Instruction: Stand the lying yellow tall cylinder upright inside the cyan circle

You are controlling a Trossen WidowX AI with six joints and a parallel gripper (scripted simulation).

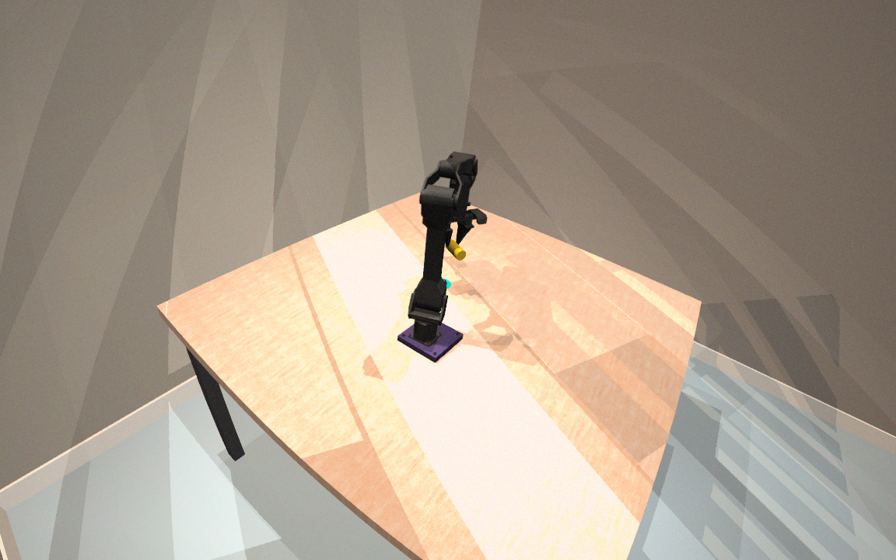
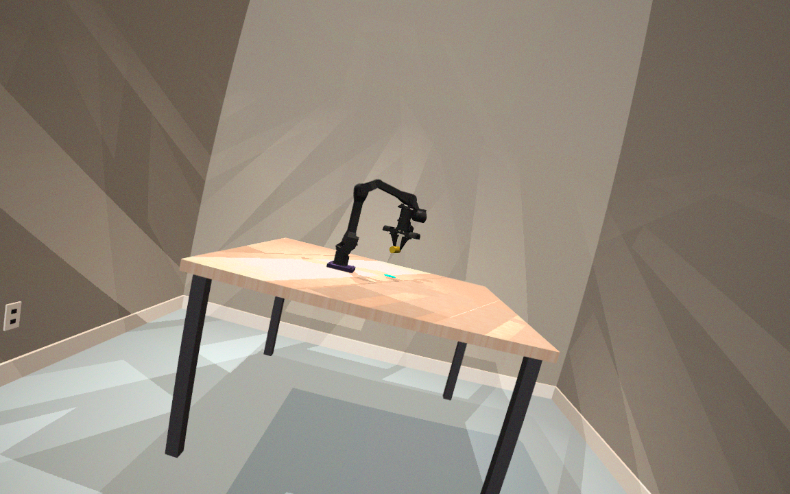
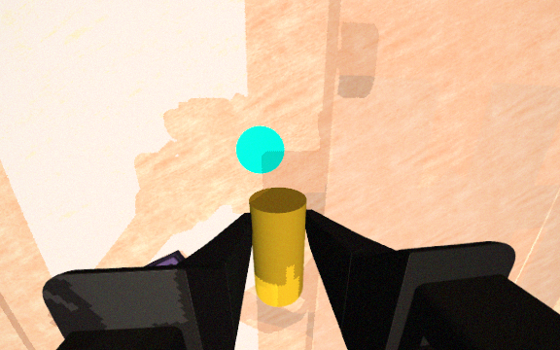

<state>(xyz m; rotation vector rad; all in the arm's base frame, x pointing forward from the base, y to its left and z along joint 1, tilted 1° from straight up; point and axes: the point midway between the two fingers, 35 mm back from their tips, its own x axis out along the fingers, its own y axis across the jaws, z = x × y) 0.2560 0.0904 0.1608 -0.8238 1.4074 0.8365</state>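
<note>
Now: the cyan circle 140 mm below my gripper tip and 20 mm to the left of it. From my gripper tip the other things lie so: yellow tall cylinder (20 mm to the right, 10 mm behind).
</note>
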